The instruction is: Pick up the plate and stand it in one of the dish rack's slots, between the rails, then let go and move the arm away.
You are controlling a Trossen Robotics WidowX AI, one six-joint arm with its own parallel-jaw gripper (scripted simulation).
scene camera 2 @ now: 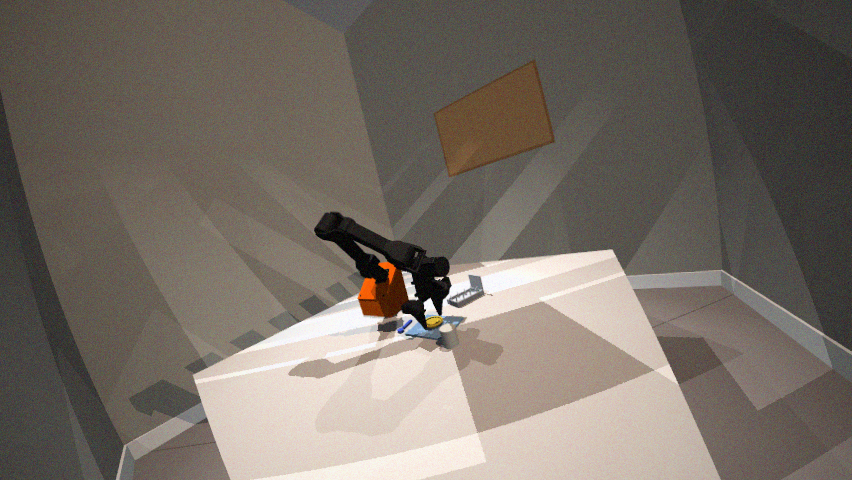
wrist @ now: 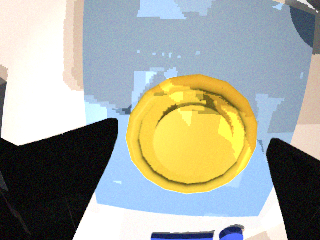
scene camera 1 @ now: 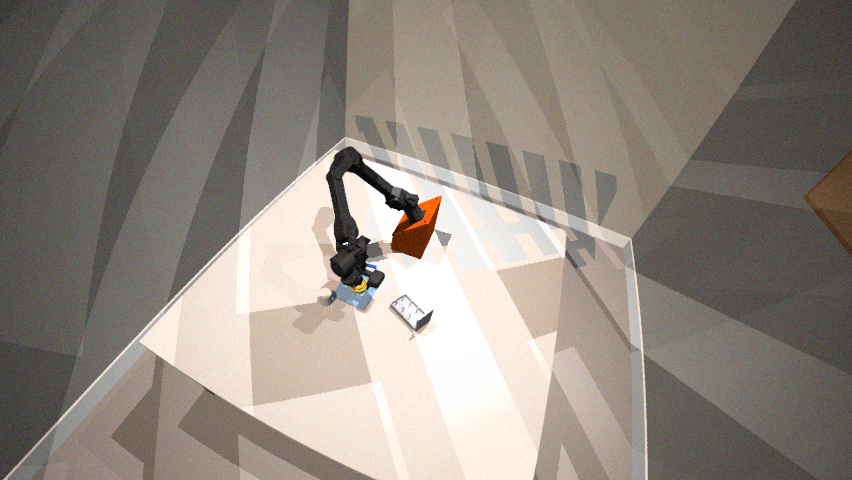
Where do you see a grey dish rack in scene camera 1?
At 406, 308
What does the gripper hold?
Nothing.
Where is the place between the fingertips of the gripper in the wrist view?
197, 137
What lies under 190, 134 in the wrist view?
A yellow plate.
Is the gripper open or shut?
Open.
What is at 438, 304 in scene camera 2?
The gripper.
